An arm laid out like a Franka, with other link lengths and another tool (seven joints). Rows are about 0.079 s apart.
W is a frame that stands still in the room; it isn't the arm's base.
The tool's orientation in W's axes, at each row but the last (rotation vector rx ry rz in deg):
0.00 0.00 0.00
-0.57 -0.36 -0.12
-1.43 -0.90 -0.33
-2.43 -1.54 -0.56
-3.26 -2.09 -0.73
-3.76 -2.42 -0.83
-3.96 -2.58 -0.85
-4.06 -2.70 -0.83
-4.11 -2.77 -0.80
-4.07 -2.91 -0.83
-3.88 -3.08 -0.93
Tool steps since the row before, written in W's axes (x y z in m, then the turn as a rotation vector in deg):
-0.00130 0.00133 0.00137 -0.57 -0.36 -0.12
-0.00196 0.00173 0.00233 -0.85 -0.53 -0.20
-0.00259 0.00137 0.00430 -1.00 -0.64 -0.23
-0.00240 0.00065 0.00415 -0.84 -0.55 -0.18
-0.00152 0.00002 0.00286 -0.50 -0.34 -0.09
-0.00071 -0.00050 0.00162 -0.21 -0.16 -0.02
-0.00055 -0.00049 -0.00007 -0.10 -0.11 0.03
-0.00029 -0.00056 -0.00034 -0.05 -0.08 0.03
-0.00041 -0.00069 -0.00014 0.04 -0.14 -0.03
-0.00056 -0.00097 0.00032 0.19 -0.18 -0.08
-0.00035 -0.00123 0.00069 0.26 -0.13 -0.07
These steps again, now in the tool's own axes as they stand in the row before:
-0.00130 0.00133 0.00137 -0.57 -0.36 -0.12
-0.00195 0.00170 0.00236 -0.85 -0.53 -0.20
-0.00253 0.00125 0.00437 -1.00 -0.64 -0.23
-0.00229 0.00045 0.00424 -0.84 -0.55 -0.18
-0.00141 -0.00016 0.00291 -0.50 -0.34 -0.09
-0.00063 -0.00062 0.00161 -0.21 -0.16 -0.02
-0.00055 -0.00049 -0.00008 -0.10 -0.11 0.03
-0.00030 -0.00054 -0.00037 -0.05 -0.08 0.03
-0.00041 -0.00068 -0.00017 0.04 -0.14 -0.04
-0.00053 -0.00100 0.00028 0.19 -0.17 -0.10
-0.00029 -0.00128 0.00062 0.26 -0.12 -0.09

